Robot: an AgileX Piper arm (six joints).
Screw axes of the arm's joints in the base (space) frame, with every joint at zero. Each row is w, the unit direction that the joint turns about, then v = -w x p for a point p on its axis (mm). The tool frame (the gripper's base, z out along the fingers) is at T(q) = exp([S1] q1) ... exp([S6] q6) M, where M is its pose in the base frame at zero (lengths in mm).
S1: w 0 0 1 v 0 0 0
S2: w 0 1 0 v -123 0 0
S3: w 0 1 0 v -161.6 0 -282.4
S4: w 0.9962 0 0.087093 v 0 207.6 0
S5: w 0 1 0 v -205.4 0 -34.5
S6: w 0.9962 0 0.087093 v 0 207.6 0
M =
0.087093 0 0.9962 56.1
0 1 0 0
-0.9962 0 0.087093 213.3
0 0 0 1
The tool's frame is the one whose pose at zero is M.
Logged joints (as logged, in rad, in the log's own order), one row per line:
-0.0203, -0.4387, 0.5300, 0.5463, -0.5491, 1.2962
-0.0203, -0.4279, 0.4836, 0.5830, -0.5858, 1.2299
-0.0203, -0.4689, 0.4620, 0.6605, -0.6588, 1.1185
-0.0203, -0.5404, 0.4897, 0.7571, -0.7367, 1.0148
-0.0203, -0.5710, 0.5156, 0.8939, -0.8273, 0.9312
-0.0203, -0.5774, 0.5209, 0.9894, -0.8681, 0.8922
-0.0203, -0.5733, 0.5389, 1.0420, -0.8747, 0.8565
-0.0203, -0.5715, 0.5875, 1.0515, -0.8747, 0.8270
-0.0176, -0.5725, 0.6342, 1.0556, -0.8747, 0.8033
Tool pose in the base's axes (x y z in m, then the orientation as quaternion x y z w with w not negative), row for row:
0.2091, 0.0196, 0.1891, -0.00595, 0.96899, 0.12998, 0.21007
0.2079, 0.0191, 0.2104, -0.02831, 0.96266, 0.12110, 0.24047
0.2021, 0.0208, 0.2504, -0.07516, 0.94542, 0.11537, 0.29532
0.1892, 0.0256, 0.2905, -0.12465, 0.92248, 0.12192, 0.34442
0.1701, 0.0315, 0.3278, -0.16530, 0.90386, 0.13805, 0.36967
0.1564, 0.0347, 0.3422, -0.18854, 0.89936, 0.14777, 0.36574
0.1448, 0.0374, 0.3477, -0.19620, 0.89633, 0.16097, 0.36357
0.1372, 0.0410, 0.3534, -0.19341, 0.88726, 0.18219, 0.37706
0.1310, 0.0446, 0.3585, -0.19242, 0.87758, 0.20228, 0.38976
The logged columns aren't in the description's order. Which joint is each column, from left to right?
Columns, left to right: q1, q6, q4, q5, q3, q2.
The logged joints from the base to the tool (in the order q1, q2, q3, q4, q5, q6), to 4 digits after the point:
-0.0203, 1.2962, -0.5491, 0.5300, 0.5463, -0.4387
-0.0203, 1.2299, -0.5858, 0.4836, 0.5830, -0.4279
-0.0203, 1.1185, -0.6588, 0.4620, 0.6605, -0.4689
-0.0203, 1.0148, -0.7367, 0.4897, 0.7571, -0.5404
-0.0203, 0.9312, -0.8273, 0.5156, 0.8939, -0.5710
-0.0203, 0.8922, -0.8681, 0.5209, 0.9894, -0.5774
-0.0203, 0.8565, -0.8747, 0.5389, 1.0420, -0.5733
-0.0203, 0.8270, -0.8747, 0.5875, 1.0515, -0.5715
-0.0176, 0.8033, -0.8747, 0.6342, 1.0556, -0.5725

